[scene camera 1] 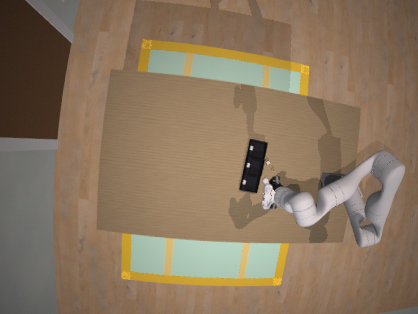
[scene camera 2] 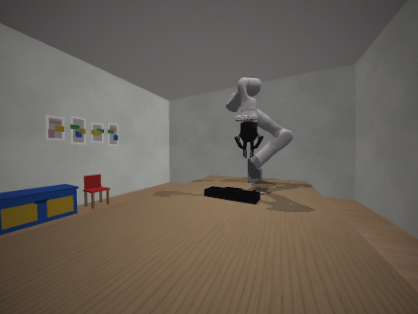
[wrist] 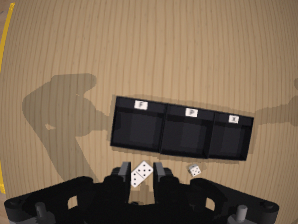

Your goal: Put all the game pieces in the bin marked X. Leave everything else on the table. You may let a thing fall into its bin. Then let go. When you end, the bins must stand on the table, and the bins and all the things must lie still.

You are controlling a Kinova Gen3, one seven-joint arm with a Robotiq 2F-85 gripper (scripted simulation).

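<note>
There's the joined black bins [scene camera 1: 259,151], and you get the bins [wrist: 169,129] from my wrist too. And then there's my own gripper [wrist: 142,172].
</note>
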